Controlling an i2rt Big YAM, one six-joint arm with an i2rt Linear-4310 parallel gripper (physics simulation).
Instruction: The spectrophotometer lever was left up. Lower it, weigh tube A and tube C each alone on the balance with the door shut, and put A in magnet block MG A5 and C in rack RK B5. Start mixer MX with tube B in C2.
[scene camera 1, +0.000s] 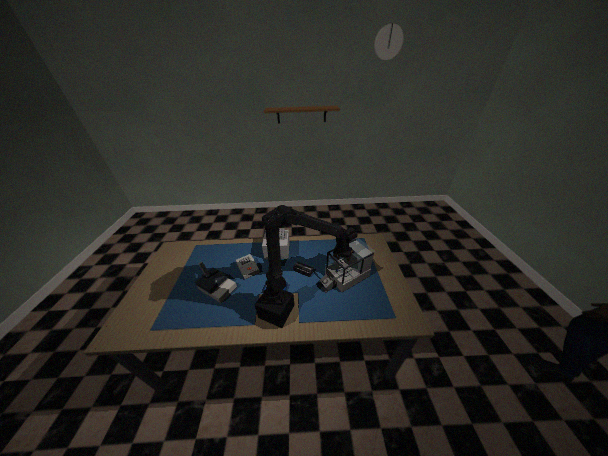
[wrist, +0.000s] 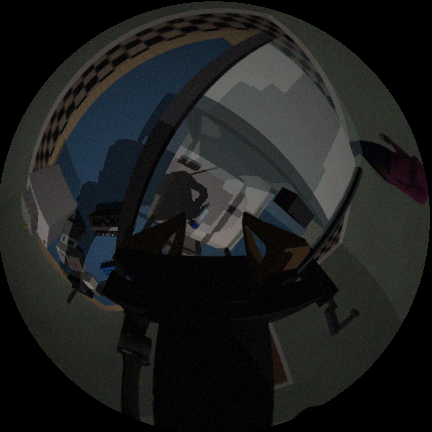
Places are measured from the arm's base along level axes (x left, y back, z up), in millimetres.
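Pixels of known places: gripper, fingertip midpoint: (scene camera 1: 343, 260) (wrist: 213, 216); arm's base, origin of the base link: (scene camera 1: 273, 297).
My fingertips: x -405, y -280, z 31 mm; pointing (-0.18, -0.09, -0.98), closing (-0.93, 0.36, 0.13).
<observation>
Ahead of a thing's pixels: the offset from my fingertips to its top centre. "pt": to the spot under its first point.
The balance @(pt dz -84, dx -42, dy +99 mm) (scene camera 1: 350, 281) (wrist: 225, 192) stands at the right of the mat with its clear, dark-edged draft shield around the weighing area. My gripper (scene camera 1: 343, 256) (wrist: 213, 216) is open and empty, pointing down at the top of the shield. In the wrist view a small clear tube with a blue cap @(dz -56, dx +22, dy +23 mm) (wrist: 195, 224) lies on the balance between and beyond the fingertips; its letter cannot be read. A dark rack or block (scene camera 1: 303, 269) (wrist: 106, 219) holds small tubes left of the balance. A black and white device @(pt dz -93, dx +792, dy +178 mm) (scene camera 1: 216, 286) (wrist: 82, 284) at the left has a raised lever @(dz +48, dx +873, dy +118 mm) (scene camera 1: 202, 267) (wrist: 73, 294).
A small white device with a red mark @(dz -83, dx +657, dy -23 mm) (scene camera 1: 247, 266) (wrist: 75, 263) and a tall white box @(dz +18, dx +478, dy -178 mm) (scene camera 1: 283, 247) (wrist: 52, 200) stand towards the back left. A blue item @(dz -122, dx +428, dy +132 mm) (wrist: 108, 267) shows near the left finger. A person (scene camera 1: 585, 342) (wrist: 407, 177) is at the right, off the table.
</observation>
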